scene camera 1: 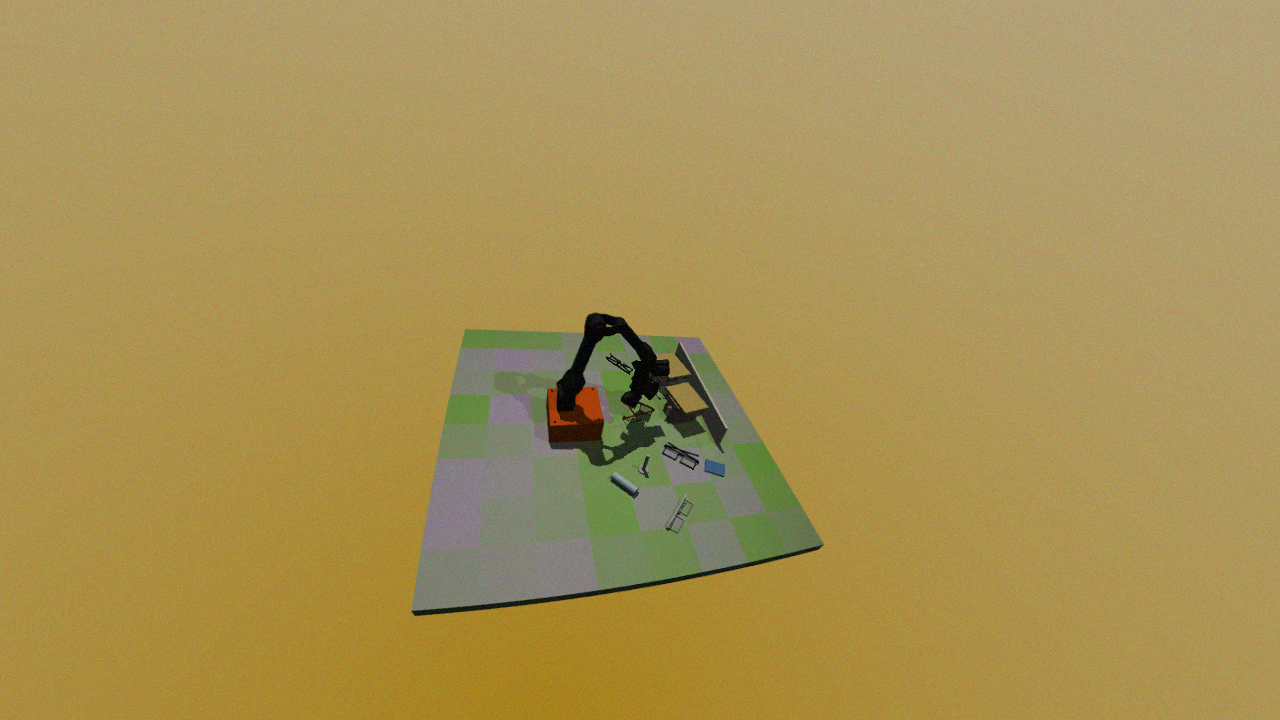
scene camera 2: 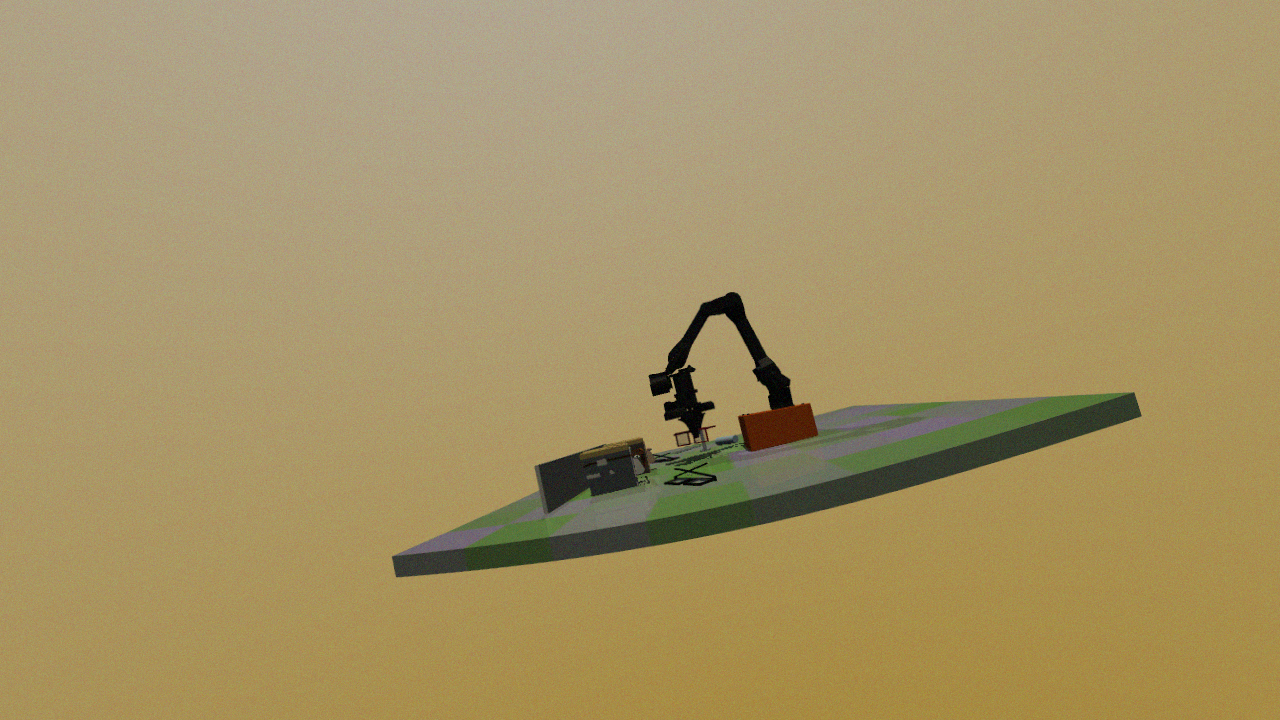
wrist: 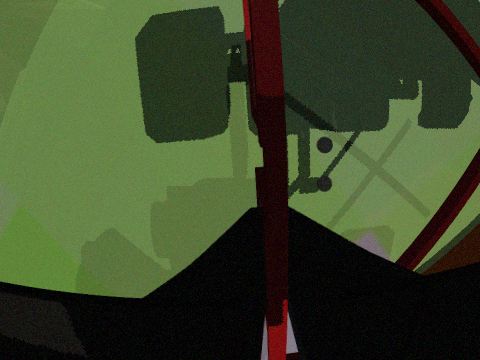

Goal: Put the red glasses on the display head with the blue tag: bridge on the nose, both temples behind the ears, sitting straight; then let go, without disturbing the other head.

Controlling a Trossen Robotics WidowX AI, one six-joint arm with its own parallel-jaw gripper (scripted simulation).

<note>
In view: my gripper (scene camera 2: 697, 437).
My gripper shows as well in the wrist view (wrist: 269, 220).
</note>
